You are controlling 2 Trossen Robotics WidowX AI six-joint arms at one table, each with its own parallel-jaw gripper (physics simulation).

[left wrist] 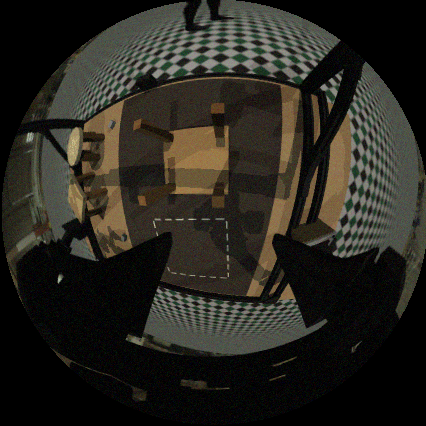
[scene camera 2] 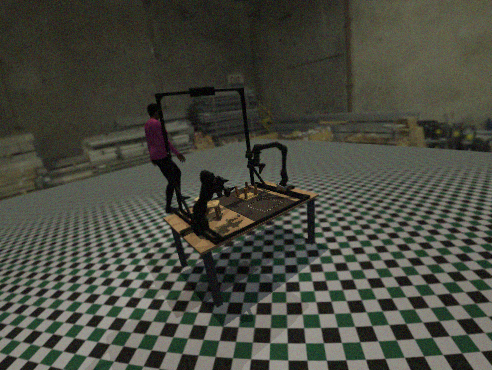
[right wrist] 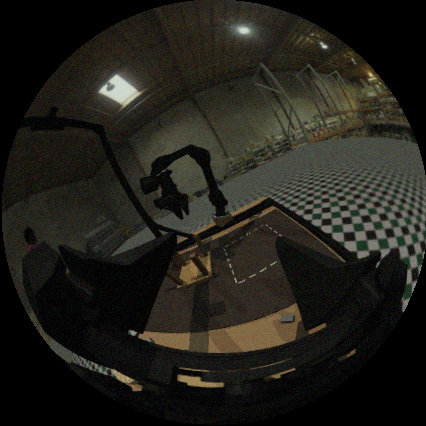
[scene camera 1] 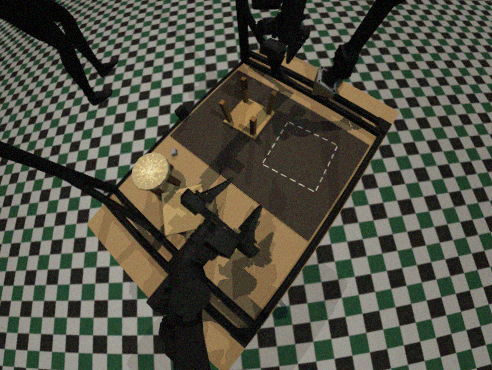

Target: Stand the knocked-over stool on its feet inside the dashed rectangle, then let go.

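Seen in the pictures: left gripper, fingertip midpoint: (left wrist: pixel 224 238) (scene camera 2: pixel 256 174) (right wrist: pixel 185 216) (scene camera 1: pixel 280 69); right gripper, fingertip midpoint: (scene camera 2: pixel 231 183) (right wrist: pixel 227 239) (scene camera 1: pixel 247 192); left arm's base, origin of the base link: (scene camera 2: pixel 282 184) (right wrist: pixel 220 214) (scene camera 1: pixel 327 79); right arm's base, origin of the base link: (left wrist: pixel 69 232) (scene camera 2: pixel 198 216).
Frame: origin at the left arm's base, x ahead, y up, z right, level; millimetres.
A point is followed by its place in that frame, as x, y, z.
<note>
The square wooden stool (scene camera 1: pixel 248 117) @[242, -52, 284] (left wrist: pixel 197 145) @[216, -52, 311] lies upside down on the dark mat, seat flat and legs pointing up. It is outside the dashed rectangle (scene camera 1: pixel 337 145) (left wrist: pixel 190 219) (right wrist: pixel 236 283), to its left in scene camera 1 and above it in the left wrist view. My left gripper (scene camera 1: pixel 283 59) (left wrist: pixel 224 238) @[179, 147, 185] is open and empty, above the table's far end beyond the stool in scene camera 1, apart from it. My right gripper (scene camera 1: pixel 245 193) @[613, 206, 164] (right wrist: pixel 227 239) @[613, 206, 164] is open and empty, raised over the near half of the table, well away from the stool.
A round-topped stool (scene camera 1: pixel 151 171) @[597, 42, 519] (left wrist: pixel 75 146) @[563, 41, 504] and another square-topped stool (scene camera 1: pixel 177 215) @[706, 42, 370] (left wrist: pixel 77 200) @[648, 42, 343] stand upright near the right arm. Small grey blocks lie on the wood, one (scene camera 1: pixel 174 152) @[475, -56, 533] near the round one. Black frame rails edge the table. A person (scene camera 2: pixel 157 140) stands behind it.
</note>
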